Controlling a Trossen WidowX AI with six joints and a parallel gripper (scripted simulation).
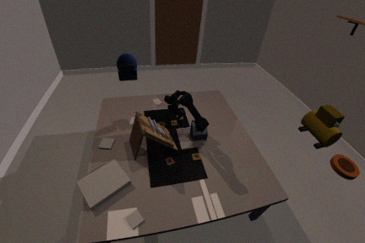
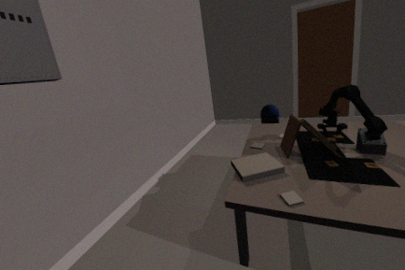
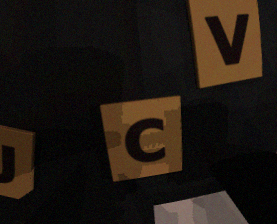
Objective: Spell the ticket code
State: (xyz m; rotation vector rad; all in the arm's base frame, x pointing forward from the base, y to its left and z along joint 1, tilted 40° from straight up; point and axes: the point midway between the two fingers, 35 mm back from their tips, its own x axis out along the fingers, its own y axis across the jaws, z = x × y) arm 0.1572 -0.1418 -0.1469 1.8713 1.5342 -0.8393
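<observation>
Now: gripper tip 3 cm above the tan letter tile. From my gripper tip the other things lie so: black mat 18 cm to the left, 5 cm ahead, 3 cm below; white ticket 16 cm to the left, 15 cm ahead, 6 cm above; pad 58 cm ahead, 8 cm to the left, 3 cm below.
</observation>
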